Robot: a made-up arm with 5 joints.
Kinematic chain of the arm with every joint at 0, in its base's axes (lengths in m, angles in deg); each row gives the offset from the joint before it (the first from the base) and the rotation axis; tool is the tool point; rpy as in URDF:
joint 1: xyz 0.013 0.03 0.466 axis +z
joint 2: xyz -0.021 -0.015 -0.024 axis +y
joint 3: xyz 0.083 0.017 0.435 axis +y
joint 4: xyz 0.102 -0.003 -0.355 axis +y
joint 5: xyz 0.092 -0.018 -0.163 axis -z
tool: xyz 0.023 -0.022 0 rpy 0 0 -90
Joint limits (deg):
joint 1: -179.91..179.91
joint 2: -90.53..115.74
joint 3: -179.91..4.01
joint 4: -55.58..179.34
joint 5: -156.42..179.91
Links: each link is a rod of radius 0.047 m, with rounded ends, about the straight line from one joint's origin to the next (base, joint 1, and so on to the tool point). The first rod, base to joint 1, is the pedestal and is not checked.
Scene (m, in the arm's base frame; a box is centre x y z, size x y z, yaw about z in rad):
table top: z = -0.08
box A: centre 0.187 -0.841 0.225 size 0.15 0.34 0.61 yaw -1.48
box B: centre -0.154 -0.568 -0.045 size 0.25 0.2 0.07 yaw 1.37
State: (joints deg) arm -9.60 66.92 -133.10 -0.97 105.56
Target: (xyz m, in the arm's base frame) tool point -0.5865 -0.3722 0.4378
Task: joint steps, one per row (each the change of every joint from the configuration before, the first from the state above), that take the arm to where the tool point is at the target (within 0.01 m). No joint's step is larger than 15 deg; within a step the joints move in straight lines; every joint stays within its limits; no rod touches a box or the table.
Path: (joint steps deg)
1: -13.34 -4.50 2.36 2.02 -0.69
2: -13.35 -4.49 2.36 2.02 -0.69
3: -13.34 -4.50 2.36 2.01 -0.68
4: -13.35 -4.50 2.36 2.02 -0.69
5: -13.34 -4.49 2.36 2.02 -0.69
6: -13.40 -2.16 8.77 3.29 0.45
7: -13.39 -2.16 8.78 3.30 0.46
8: -13.40 -2.15 8.77 3.30 0.45
9: -13.39 -2.16 8.77 3.29 0.46
10: -13.40 -2.16 8.77 3.30 0.45

